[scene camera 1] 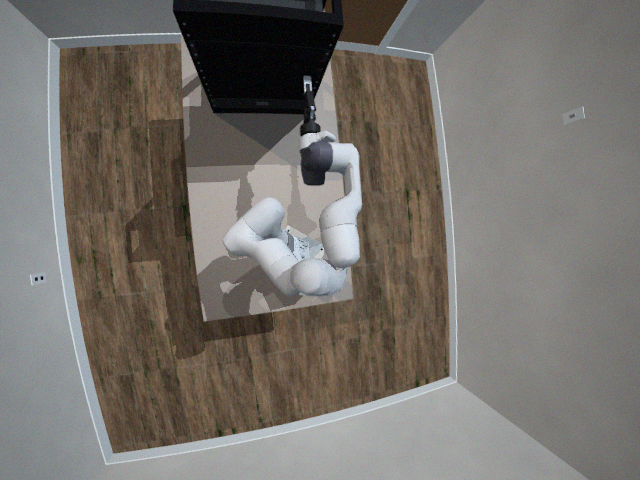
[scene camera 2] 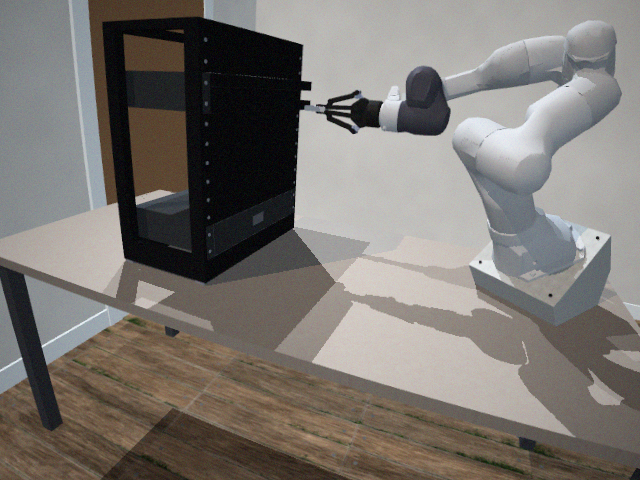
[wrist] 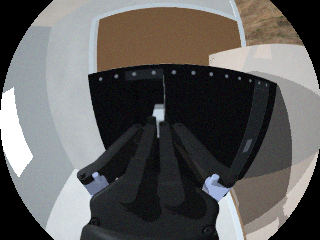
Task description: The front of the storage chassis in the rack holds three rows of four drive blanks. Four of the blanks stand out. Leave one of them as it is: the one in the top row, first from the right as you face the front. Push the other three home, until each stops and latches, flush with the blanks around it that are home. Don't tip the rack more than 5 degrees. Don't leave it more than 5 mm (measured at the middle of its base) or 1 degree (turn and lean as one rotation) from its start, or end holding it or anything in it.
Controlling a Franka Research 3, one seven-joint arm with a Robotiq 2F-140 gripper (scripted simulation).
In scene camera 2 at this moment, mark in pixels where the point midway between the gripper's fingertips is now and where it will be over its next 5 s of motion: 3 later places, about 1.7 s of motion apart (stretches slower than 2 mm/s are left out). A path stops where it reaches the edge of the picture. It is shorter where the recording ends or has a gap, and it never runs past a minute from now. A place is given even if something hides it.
The gripper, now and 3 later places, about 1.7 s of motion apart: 306,107; 300,106; 295,104; 300,100
